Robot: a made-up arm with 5 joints.
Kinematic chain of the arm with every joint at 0, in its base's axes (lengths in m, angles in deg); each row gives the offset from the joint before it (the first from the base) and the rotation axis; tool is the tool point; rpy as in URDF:
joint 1: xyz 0.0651 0 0.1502 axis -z
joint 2: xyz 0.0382 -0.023 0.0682 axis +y
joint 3: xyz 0.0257 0 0.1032 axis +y
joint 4: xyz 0.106 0 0.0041 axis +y
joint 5: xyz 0.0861 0.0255 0 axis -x
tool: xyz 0 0 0 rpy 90 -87.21 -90
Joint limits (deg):
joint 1: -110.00..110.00
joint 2: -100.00..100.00
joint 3: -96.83..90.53
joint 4: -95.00..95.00
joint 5: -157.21..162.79
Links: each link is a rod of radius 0.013 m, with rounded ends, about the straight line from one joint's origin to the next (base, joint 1, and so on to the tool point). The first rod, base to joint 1, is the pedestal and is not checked.
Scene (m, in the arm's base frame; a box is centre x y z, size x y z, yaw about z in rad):
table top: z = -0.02
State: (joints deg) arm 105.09 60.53 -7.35 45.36 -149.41
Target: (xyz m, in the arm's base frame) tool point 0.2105 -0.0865 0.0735
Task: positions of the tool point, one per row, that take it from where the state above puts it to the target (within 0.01 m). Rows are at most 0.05 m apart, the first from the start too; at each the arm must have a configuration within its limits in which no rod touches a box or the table.
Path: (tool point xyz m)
1: 0.0663 -0.1896 0.0778
2: 0.1131 -0.1782 0.0764
3: 0.1543 -0.1557 0.0753
4: 0.1873 -0.1243 0.0743
5: 0.2105 -0.0865 0.0735

